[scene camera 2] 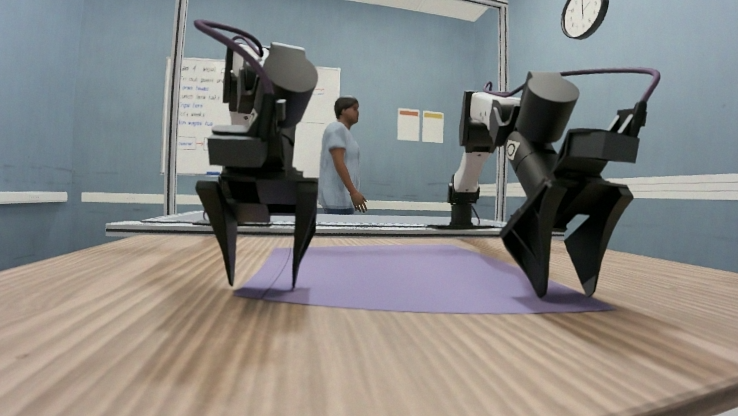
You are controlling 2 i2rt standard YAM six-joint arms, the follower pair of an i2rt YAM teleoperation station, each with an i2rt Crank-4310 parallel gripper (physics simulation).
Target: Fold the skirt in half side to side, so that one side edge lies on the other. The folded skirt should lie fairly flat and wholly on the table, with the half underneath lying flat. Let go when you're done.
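The purple skirt point(397, 281) lies flat and spread out on the wooden table, wider along its near edge than at the far edge. My left gripper point(565, 295), at the right of the picture, is open, with its fingertips low over the skirt's near right corner. My right gripper point(262, 287), at the left of the picture, is open, with its fingertips low at the skirt's near left corner; one fingertip is over the cloth and the other by its left edge. Whether the fingertips touch the cloth is hard to tell.
The wooden table point(330, 366) has its near edge at the lower right. A metal frame point(502, 113) rises behind the table. A person point(341, 160) stands in the background before a whiteboard point(310, 149).
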